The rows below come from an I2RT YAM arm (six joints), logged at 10 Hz.
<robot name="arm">
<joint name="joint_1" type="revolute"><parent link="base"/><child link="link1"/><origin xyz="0 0 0.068"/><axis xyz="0 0 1"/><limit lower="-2.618" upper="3.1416"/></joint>
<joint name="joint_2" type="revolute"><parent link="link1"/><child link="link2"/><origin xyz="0.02 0.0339 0.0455"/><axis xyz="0 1 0"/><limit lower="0" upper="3.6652"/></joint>
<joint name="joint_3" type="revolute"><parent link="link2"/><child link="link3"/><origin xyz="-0.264 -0.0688 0"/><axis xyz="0 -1 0"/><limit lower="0" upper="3.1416"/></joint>
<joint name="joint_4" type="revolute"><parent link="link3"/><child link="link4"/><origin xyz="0.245 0.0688 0.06"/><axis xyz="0 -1 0"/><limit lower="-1.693" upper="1.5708"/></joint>
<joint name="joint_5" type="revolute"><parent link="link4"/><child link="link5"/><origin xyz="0.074 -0.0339 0.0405"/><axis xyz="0 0 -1"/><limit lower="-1.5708" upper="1.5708"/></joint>
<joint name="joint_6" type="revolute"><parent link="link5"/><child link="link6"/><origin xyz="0.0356 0 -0.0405"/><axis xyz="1 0 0"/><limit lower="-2.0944" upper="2.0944"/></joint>
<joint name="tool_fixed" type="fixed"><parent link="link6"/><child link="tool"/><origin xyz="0 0 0" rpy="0 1.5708 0"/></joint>
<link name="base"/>
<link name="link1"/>
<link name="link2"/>
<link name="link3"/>
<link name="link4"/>
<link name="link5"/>
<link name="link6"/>
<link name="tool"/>
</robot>
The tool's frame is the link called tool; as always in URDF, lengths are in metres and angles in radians.
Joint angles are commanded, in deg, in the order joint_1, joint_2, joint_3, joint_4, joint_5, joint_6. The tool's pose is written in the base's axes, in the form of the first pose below.
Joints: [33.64 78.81 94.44 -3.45 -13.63 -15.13]
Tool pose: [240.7 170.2 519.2], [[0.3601 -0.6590 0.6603], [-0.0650 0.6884 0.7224], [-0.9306 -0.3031 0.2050]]
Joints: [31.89 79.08 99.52 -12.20 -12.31 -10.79]
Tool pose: [239.0 157.7 530.1], [[0.2497 -0.6602 0.7083], [-0.0601 0.7196 0.6918], [-0.9665 -0.2153 0.1400]]
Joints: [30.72 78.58 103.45 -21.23 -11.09 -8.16]
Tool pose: [231.6 145.6 536.7], [[0.1486 -0.6518 0.7437], [-0.0737 0.7426 0.6657], [-0.9861 -0.1537 0.0623]]
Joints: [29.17 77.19 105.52 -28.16 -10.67 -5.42]
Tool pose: [221.7 131.3 540.3], [[0.0631 -0.6375 0.7678], [-0.0711 0.7645 0.6406], [-0.9955 -0.0950 0.0029]]
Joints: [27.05 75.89 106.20 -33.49 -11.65 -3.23]
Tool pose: [215.4 118.1 538.9], [[-0.0141 -0.6268 0.7791], [-0.0692 0.7779 0.6246], [-0.9975 -0.0451 -0.0543]]
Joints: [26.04 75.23 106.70 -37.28 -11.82 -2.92]
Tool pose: [211.2 111.3 536.8], [[-0.0596 -0.6166 0.7850], [-0.0846 0.7867 0.6115], [-0.9946 -0.0300 -0.0991]]
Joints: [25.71 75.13 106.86 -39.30 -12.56 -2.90]
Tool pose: [210.1 109.7 534.2], [[-0.0873 -0.6229 0.7774], [-0.0968 0.7820 0.6157], [-0.9915 -0.0215 -0.1286]]
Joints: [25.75 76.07 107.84 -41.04 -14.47 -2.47]
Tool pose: [212.5 112.4 532.3], [[-0.1173 -0.6484 0.7522], [-0.1029 0.7613 0.6402], [-0.9878 -0.0023 -0.1560]]
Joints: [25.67 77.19 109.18 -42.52 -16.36 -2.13]
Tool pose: [215.4 114.7 531.8], [[-0.1399 -0.6709 0.7282], [-0.1068 0.7414 0.6625], [-0.9844 0.0149 -0.1754]]
